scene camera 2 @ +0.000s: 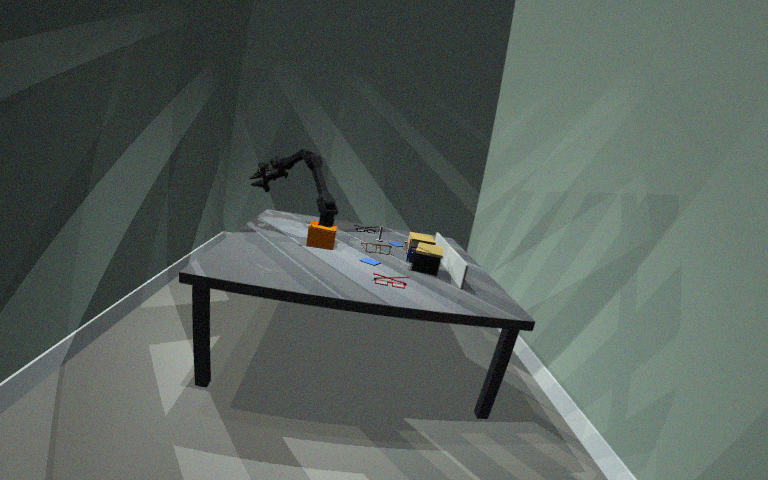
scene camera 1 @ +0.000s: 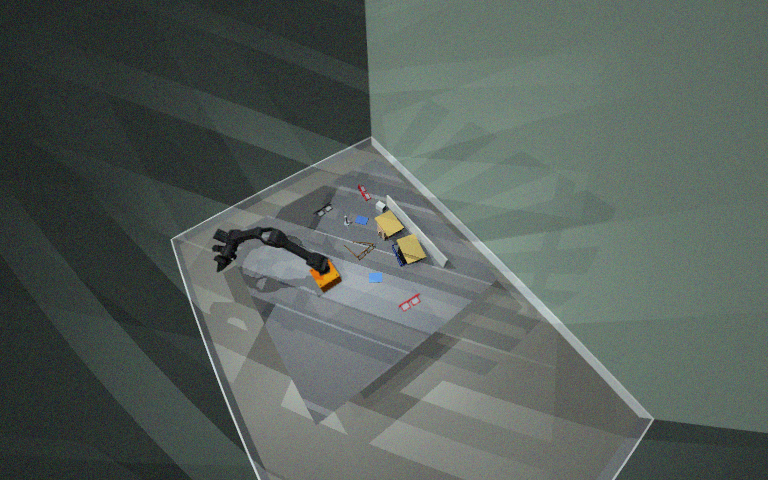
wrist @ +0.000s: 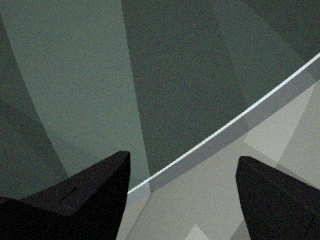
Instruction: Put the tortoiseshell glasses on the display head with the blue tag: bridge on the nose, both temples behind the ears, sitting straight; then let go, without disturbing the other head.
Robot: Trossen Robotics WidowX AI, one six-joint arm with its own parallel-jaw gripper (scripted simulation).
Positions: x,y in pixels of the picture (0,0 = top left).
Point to a white upright panel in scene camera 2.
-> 453,263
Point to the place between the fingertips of my gripper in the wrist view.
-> At 184,165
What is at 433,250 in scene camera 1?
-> A white upright panel.
